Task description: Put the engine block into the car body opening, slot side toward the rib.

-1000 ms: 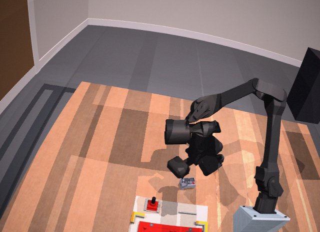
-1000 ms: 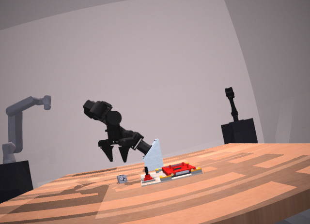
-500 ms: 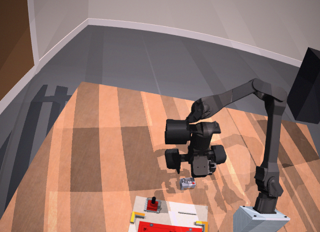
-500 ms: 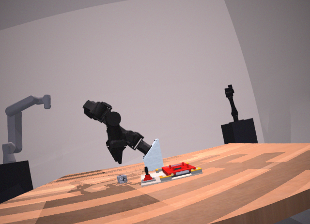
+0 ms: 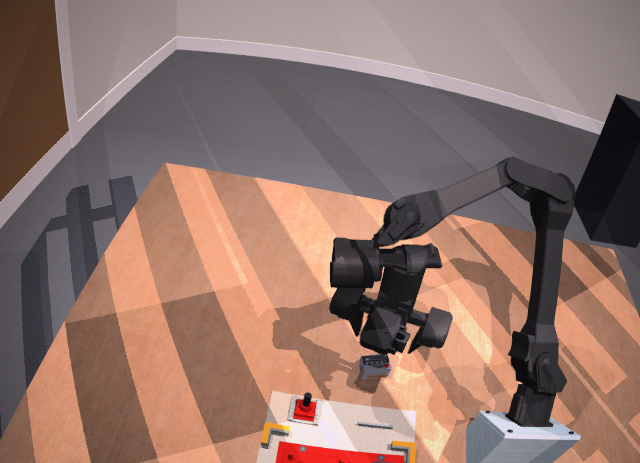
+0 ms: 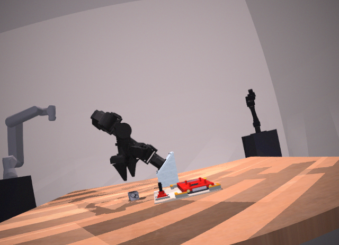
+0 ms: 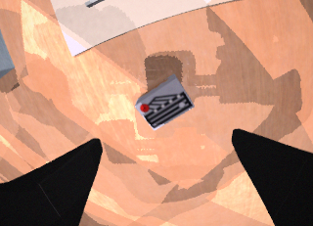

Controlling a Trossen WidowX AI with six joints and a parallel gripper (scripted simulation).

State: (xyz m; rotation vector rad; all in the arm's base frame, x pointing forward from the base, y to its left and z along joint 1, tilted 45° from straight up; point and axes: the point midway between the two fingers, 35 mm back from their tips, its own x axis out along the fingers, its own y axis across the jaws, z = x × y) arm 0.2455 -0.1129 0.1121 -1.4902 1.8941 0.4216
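The engine block is 7 cm below my gripper tip.
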